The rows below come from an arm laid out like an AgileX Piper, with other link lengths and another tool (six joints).
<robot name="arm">
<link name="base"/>
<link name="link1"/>
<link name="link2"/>
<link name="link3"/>
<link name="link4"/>
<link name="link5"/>
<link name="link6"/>
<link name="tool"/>
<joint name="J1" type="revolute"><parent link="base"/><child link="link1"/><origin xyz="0 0 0.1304" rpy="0 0 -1.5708"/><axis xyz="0 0 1"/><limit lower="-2.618" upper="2.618"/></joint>
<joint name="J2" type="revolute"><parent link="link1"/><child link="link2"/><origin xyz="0 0 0" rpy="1.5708 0 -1.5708"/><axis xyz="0 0 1"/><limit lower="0" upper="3.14"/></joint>
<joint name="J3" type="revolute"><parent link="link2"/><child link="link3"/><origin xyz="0.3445 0.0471 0" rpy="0 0 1.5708"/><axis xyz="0 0 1"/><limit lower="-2.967" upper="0"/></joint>
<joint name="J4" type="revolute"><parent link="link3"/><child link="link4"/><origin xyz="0.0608 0.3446 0" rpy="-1.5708 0 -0.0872"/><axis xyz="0 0 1"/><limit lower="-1.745" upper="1.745"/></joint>
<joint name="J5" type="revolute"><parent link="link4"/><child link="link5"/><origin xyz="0 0 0" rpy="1.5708 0 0"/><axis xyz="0 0 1"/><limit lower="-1.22" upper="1.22"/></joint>
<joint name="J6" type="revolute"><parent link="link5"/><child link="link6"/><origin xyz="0 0.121 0" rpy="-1.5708 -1.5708 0"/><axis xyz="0 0 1"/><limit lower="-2.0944" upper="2.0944"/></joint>
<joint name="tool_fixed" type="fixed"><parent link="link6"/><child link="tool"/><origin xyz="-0.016 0.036 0.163" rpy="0 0.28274 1.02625"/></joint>
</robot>
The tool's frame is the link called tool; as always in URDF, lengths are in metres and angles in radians.
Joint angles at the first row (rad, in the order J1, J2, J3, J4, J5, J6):
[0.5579 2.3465 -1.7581 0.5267 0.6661 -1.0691]
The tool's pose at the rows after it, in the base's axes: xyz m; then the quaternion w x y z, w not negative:
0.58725 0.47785 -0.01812 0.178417 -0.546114 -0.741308 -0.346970
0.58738 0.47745 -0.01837 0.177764 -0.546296 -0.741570 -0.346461
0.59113 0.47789 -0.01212 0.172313 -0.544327 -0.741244 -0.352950
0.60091 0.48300 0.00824 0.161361 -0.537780 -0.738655 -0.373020
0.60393 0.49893 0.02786 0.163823 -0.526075 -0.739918 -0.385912
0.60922 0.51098 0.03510 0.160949 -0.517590 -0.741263 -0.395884
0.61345 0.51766 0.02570 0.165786 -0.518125 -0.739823 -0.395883
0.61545 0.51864 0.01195 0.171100 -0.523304 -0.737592 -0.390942
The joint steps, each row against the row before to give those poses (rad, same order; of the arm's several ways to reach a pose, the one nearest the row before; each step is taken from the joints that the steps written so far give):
[-0.0018 0.0000 0.0000 -0.0048 -0.0003 0.0000]
[0.0000 0.0000 0.0000 -0.0029 0.0000 0.0019]
[0.0000 -0.0069 0.0000 -0.0024 -0.0108 0.0000]
[0.0020 -0.0158 -0.0109 0.0029 -0.0229 -0.0020]
[0.0115 0.0043 -0.0491 0.0073 0.0178 0.0001]
[0.0096 0.0185 -0.0420 0.0000 -0.0025 -0.0001]
[0.0018 0.0375 -0.0398 0.0088 0.0067 0.0001]
[-0.0019 0.0303 -0.0211 0.0054 0.0064 0.0038]

